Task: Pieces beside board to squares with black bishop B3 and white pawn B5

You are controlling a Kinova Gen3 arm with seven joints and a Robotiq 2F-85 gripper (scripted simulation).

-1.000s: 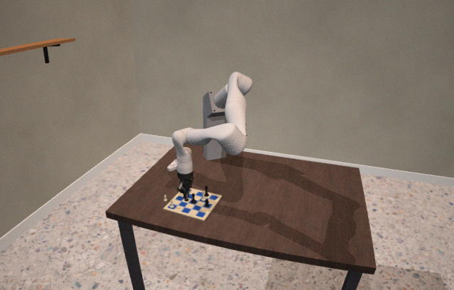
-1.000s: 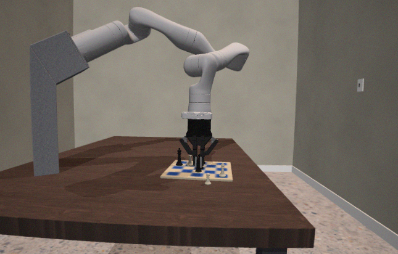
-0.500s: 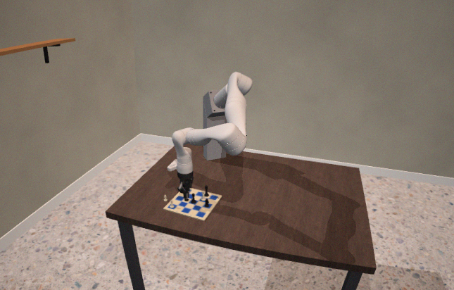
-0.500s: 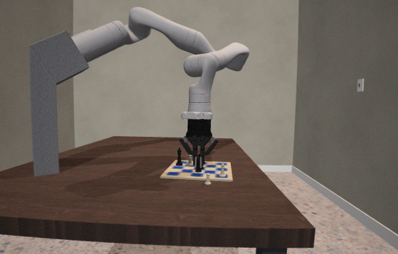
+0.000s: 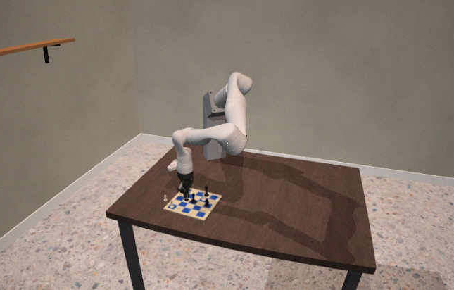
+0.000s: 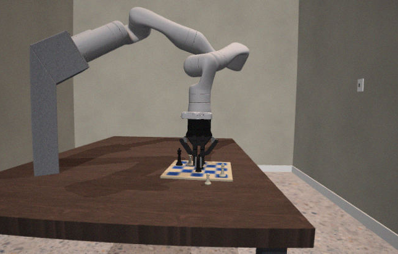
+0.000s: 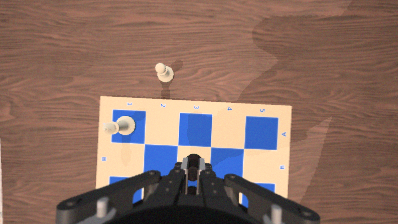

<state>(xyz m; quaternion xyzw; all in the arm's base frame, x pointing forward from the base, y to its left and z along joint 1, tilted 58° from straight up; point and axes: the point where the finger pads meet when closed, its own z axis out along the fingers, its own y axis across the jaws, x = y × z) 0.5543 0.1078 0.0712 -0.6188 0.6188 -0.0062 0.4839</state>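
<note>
Now: the chessboard 40 mm to the left of my hand, 40 mm below it and 10 mm behind it. Round my hand: black chess piece 100 mm behind, 50 mm to the left; white queen 60 mm to the left, 60 mm behind, 10 mm below; white pawn 90 mm to the right, 70 mm ahead, 30 mm below.
</note>
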